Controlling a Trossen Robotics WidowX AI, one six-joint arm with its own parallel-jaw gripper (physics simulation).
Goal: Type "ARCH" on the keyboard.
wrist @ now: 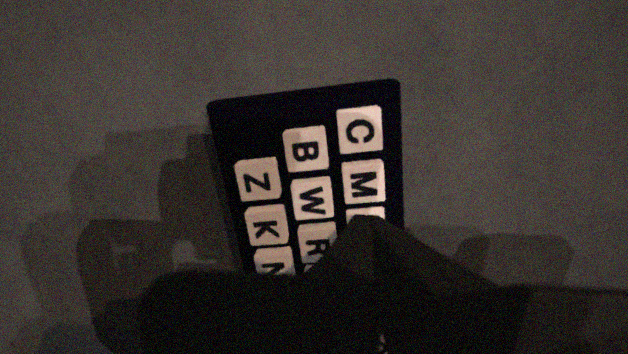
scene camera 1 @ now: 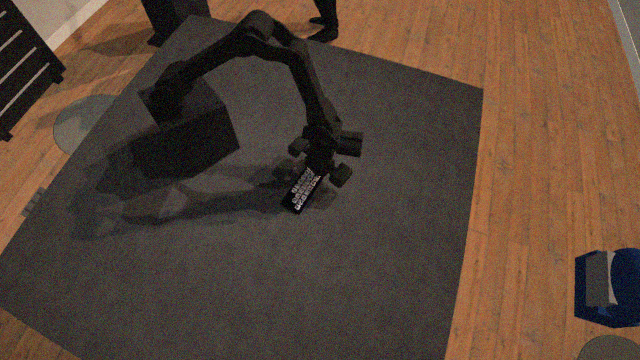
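Seen in the pictures: gripper, between the fingertips: [wrist: 364, 226] [scene camera 1: 318, 174]; arm's base, origin of its link: [scene camera 1: 174, 111].
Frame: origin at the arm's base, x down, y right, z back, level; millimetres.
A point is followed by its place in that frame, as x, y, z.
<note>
A small black keyboard [scene camera 1: 295, 204] {218, 18, -351} [wrist: 300, 107] {218, -143, -359} with white letter keys lies aslant on the dark mat. In the wrist view the C key [wrist: 360, 129] {212, -133, -376} is at its far right corner, with the M key [wrist: 364, 180] {212, -116, -374} below it. The B key [wrist: 305, 149] {212, -130, -358}, the W key [wrist: 312, 198] {212, -113, -356} and the R key [wrist: 314, 245] {212, -95, -353} form the middle row; R is partly covered. My gripper [wrist: 364, 226] {217, -97, -372} is shut and empty. Its tip is over the key below M, hiding that key's letter. The rest of the keyboard, with the A and H keys, is hidden behind the gripper.
The dark mat [scene camera 1: 350, 280] {229, 149, -577} lies on a wooden floor [scene camera 1: 530, 150]. A black slatted unit [scene camera 1: 30, 75] stands at the upper left. A blue container [scene camera 1: 625, 290] is at the right. A figure's dark legs [scene camera 1: 327, 15] show beyond the mat's far edge.
</note>
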